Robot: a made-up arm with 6 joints. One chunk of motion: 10 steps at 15 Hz.
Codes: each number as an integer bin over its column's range. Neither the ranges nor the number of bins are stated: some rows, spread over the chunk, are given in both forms.
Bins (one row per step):
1: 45 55 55 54 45 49
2: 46 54 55 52 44 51
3: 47 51 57 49 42 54
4: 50 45 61 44 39 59
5: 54 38 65 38 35 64
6: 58 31 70 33 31 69
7: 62 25 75 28 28 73
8: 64 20 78 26 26 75
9: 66 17 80 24 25 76
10: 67 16 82 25 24 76
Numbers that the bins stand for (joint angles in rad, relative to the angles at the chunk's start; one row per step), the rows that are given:
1: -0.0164 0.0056 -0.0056 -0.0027 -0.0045 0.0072
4: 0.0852 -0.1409 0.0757 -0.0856 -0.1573 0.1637
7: 0.3288 -0.4338 0.2652 -0.2181 -0.4373 0.3829
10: 0.4303 -0.5657 0.3599 -0.2429 -0.5391 0.4299
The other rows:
2: 0.0039 -0.0091 -0.0056 -0.0193 -0.0300 0.0385
3: 0.0242 -0.0530 0.0215 -0.0441 -0.0809 0.0855
5: 0.1664 -0.2434 0.1298 -0.1353 -0.2591 0.2420
6: 0.2476 -0.3460 0.1975 -0.1767 -0.3609 0.3203
8: 0.3694 -0.5071 0.3058 -0.2346 -0.4882 0.4142
9: 0.4100 -0.5510 0.3328 -0.2512 -0.5136 0.4299

